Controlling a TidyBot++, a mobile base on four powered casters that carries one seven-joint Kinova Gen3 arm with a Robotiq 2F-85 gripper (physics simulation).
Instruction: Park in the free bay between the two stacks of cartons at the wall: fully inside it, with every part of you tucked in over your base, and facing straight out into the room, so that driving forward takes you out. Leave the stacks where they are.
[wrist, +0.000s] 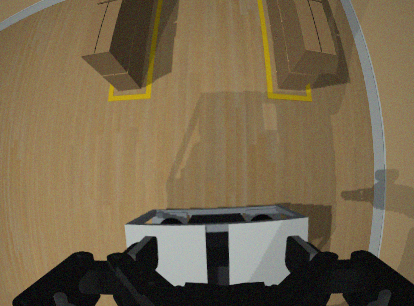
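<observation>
The left carton stack (132, 35) stands at the top left of the wrist view and the right carton stack (295, 40) at the top right. A yellow line (130, 98) runs round the near end of the left stack, and another yellow line (290, 97) round that of the right stack. The bay (217, 45) is the strip of wooden floor between them. My base (170, 250) is at the bottom centre, outside the bay, with its edge a little below the yellow ends. My gripper (221, 251) is open over the base, with nothing between its fingers. The bay's far end is out of view.
A grey skirting strip (378, 150) with a tan wall (400, 115) behind it runs down the right side. Another piece of skirting (30, 13) shows at the top left. The shadow of my base and arm lies on the floor ahead, towards the right stack.
</observation>
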